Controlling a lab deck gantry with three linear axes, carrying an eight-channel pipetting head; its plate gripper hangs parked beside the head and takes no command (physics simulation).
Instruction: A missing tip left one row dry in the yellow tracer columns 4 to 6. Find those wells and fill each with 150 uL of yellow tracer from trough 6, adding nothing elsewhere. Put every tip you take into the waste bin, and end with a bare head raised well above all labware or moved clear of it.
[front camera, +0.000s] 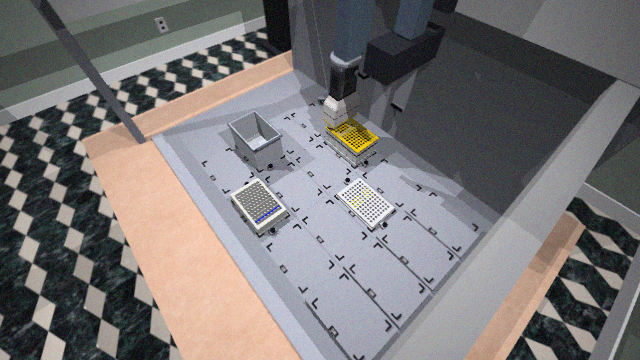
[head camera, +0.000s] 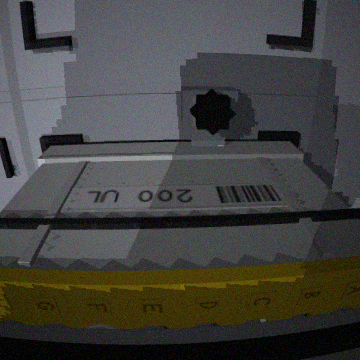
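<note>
The pipetting head (front camera: 336, 111) is low at the back-left end of the yellow tip rack (front camera: 367, 146) (head camera: 180, 277). Its nozzles and any tips on them are hidden. In the head camera the rack's lettered edge and "200 UL" end face show very close. The white well plate (front camera: 381, 216) has yellow wells around its back-left part; the dry row is too small to tell. The trough block (front camera: 265, 226) shows a blue strip; trough 6 cannot be picked out. The grey waste bin (front camera: 260, 154) is open-topped. The parked plate gripper (front camera: 380, 91) is open and empty, its pads apart.
A dark carriage block (front camera: 400, 57) hangs right of the head, above the back of the deck. The bin stands left of the tip rack, with the trough block in front of it. A dark round knob (head camera: 212, 111) sits beyond the rack's end face.
</note>
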